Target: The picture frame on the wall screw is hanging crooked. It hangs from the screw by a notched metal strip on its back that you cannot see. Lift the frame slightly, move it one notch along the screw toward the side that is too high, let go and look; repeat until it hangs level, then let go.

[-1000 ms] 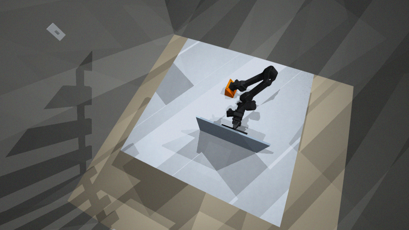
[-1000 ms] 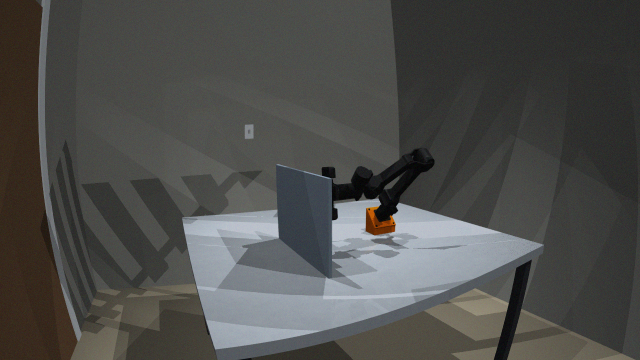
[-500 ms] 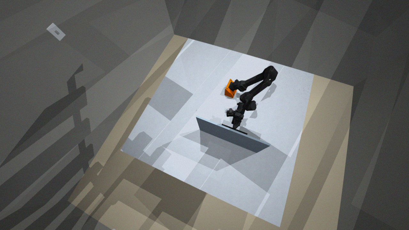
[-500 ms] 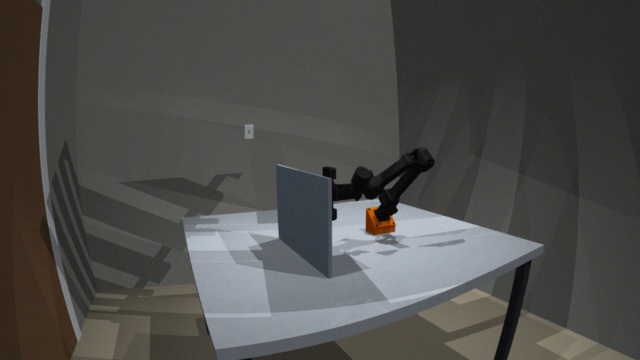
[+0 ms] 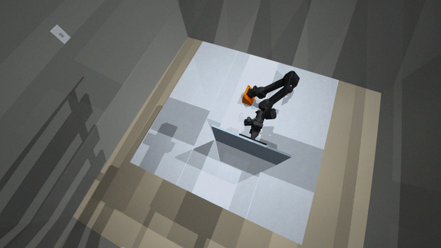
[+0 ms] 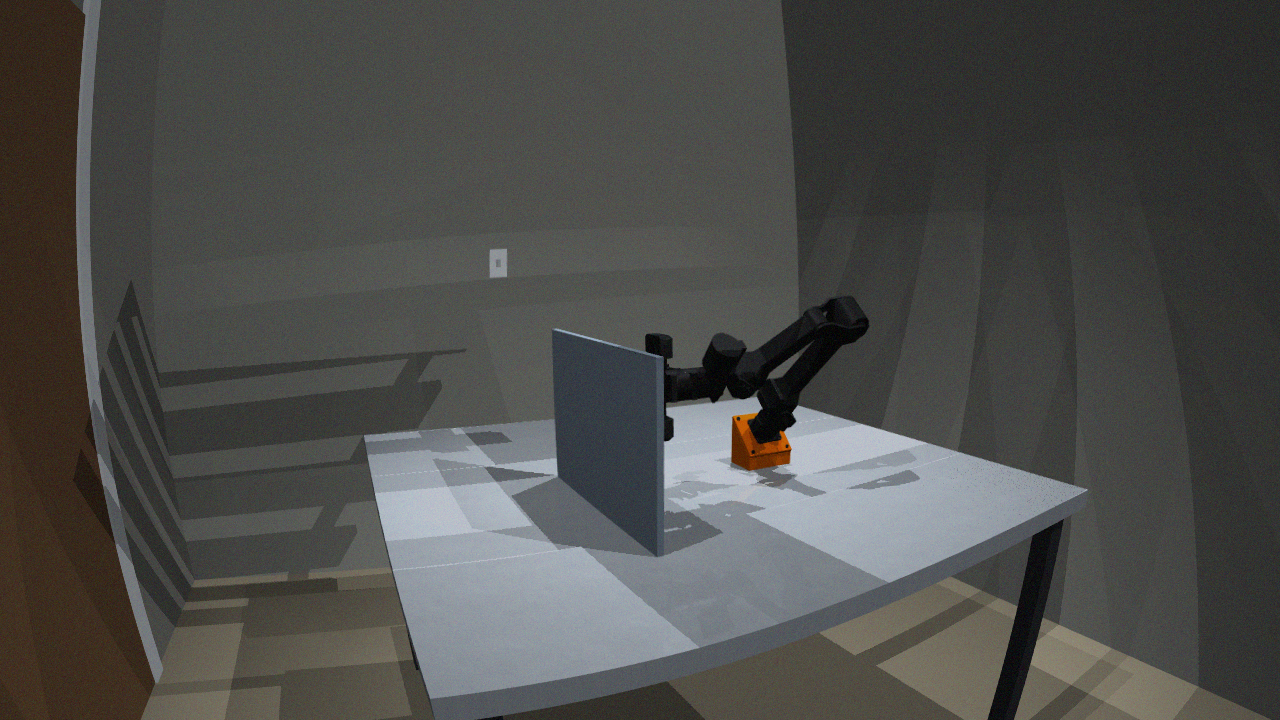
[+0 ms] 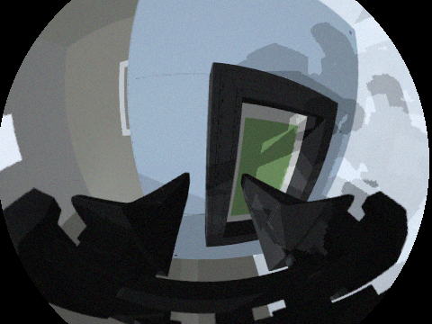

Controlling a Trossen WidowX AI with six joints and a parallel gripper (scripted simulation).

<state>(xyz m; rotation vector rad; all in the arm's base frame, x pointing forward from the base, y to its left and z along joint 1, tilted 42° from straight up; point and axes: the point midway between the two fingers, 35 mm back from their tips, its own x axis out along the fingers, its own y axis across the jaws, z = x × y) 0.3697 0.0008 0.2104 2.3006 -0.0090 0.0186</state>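
My gripper tip is 1 cm short of the picture frame and 5 cm above it. Round my gripper tip: grey wall panel: 2 cm ahead, 1 cm to the right, 7 cm below.
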